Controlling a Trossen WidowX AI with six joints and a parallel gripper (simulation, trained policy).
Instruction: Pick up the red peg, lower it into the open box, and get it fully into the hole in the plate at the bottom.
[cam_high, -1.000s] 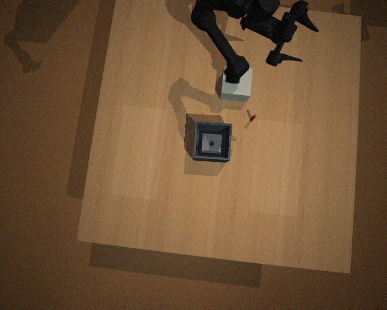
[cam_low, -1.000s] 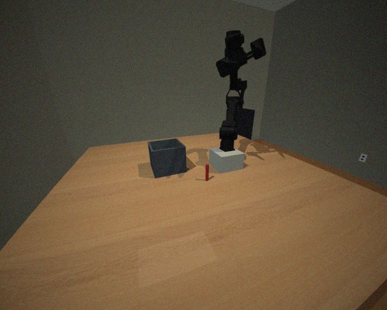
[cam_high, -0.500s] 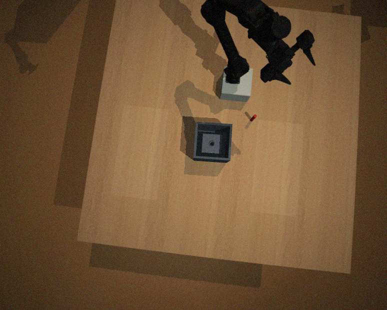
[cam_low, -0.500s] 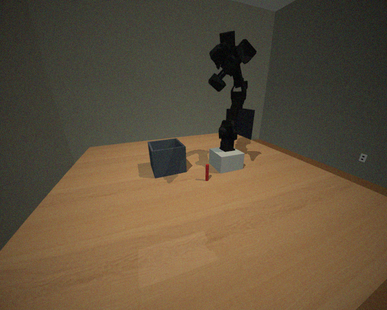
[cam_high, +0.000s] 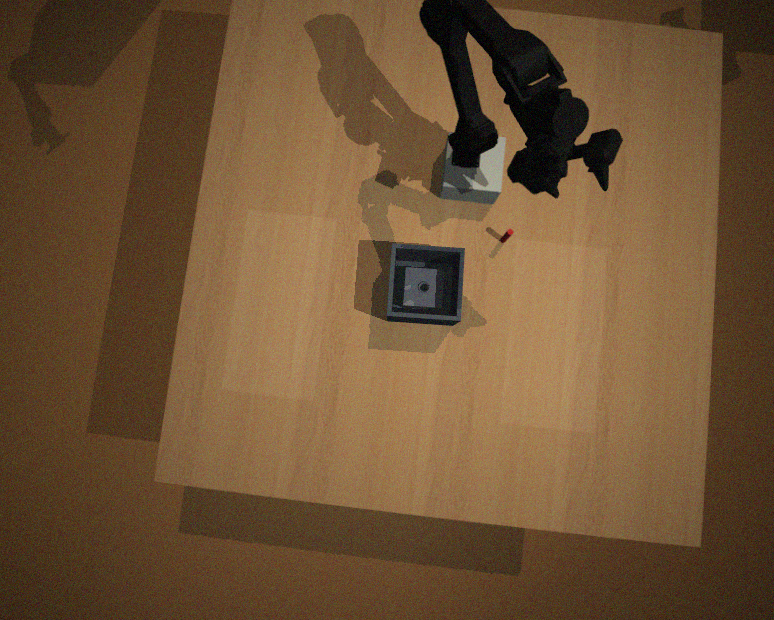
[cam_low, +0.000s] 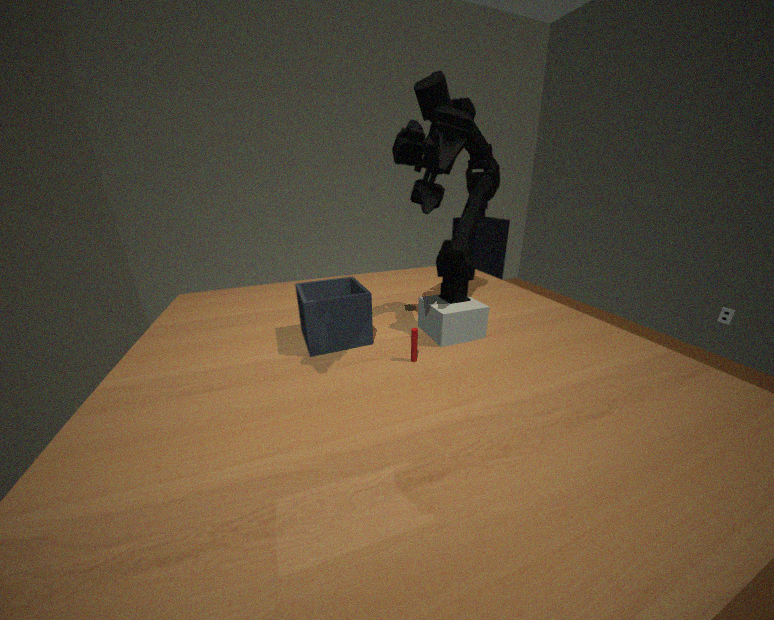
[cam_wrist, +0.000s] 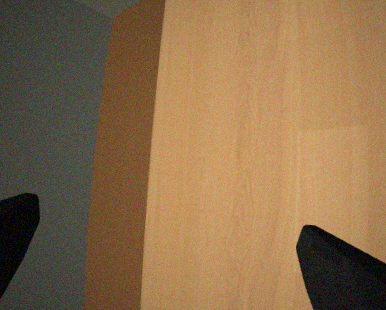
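Right now the red peg is 32 cm below my gripper tip and 6 cm to the right of it. Round my gripper tip: grey plate (32 cm below, 25 cm to the right, 15 cm ahead).
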